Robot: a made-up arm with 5 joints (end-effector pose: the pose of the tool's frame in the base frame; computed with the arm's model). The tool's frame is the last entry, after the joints.
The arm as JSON. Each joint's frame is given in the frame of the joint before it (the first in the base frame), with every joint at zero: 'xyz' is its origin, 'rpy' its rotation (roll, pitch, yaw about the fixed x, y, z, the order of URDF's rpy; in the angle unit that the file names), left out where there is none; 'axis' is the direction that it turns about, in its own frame. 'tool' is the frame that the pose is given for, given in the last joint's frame.
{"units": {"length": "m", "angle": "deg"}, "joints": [
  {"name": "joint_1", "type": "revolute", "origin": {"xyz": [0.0, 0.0, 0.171], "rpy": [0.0, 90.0, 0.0]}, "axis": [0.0, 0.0, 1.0]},
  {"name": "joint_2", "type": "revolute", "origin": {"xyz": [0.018, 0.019, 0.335], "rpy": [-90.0, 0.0, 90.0]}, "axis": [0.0, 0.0, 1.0]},
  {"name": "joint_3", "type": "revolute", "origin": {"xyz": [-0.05, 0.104, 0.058], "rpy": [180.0, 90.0, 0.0]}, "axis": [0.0, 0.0, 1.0]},
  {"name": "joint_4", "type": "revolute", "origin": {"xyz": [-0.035, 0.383, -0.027], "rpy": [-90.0, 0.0, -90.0]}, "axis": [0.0, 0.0, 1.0]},
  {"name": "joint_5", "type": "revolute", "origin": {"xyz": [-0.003, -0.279, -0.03], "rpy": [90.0, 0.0, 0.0]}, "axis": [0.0, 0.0, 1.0]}
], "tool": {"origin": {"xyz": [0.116, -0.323, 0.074], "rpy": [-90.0, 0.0, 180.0]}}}
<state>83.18 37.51 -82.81 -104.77 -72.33</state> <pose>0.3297 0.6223 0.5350 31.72 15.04 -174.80</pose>
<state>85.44 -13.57 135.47 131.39 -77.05</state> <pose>0.1130 0.1954 0.2194 -135.08 55.91 7.72</pose>
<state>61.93 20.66 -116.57 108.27 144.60</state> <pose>-0.0772 -0.0575 0.2563 -33.00 -68.19 51.57</pose>
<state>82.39 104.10 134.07 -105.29 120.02</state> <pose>0.5948 -0.7897 -0.1646 38.08 49.67 11.89</pose>
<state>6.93 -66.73 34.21 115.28 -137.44</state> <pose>0.1553 0.0664 0.1026 152.81 -15.90 -38.80</pose>
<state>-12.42 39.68 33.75 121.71 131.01</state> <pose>0.2703 0.3370 0.0344 -76.27 -116.36 -71.01</pose>
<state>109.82 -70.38 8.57 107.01 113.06</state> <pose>0.6474 0.0718 0.2926 -66.41 56.46 -48.93</pose>
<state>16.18 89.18 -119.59 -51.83 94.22</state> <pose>0.8146 -0.2805 -0.2547 33.13 45.70 74.65</pose>
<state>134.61 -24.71 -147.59 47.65 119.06</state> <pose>0.1278 -0.1614 0.0239 102.10 4.62 39.21</pose>
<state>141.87 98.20 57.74 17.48 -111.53</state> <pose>0.7691 -0.5620 -0.1282 68.66 -70.15 86.16</pose>
